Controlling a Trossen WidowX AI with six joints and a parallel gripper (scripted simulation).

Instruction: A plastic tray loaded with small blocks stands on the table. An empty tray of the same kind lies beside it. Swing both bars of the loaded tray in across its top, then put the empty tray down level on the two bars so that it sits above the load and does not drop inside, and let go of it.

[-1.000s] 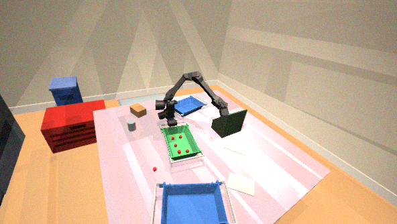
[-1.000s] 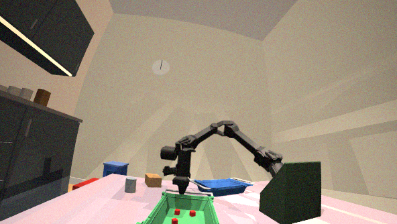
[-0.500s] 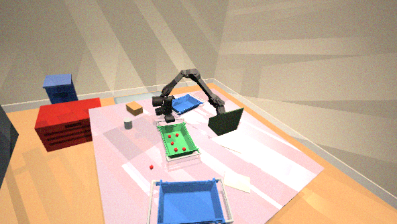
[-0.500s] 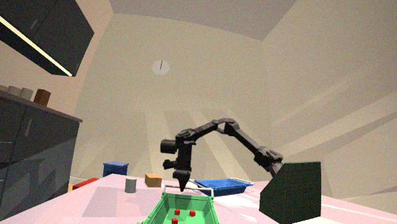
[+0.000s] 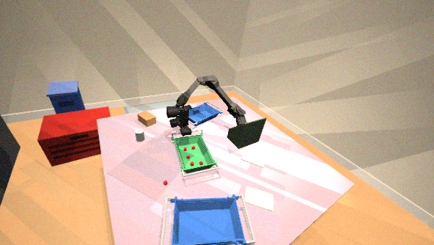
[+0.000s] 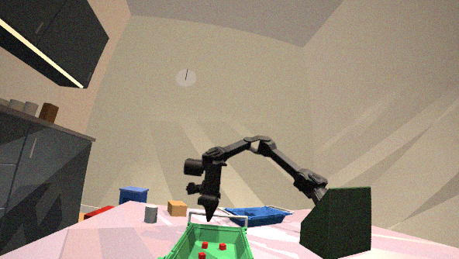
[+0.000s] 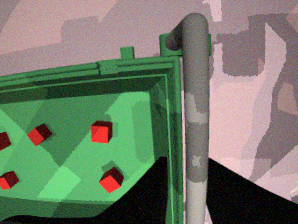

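The blue tray lies 280 mm behind my gripper tip, 240 mm to the right of it and 30 mm below it. The rest, counted from my gripper tip: red block 220 mm ahead, 250 mm to the left, 70 mm below; brown block 140 mm ahead, 350 mm to the right, 40 mm below.
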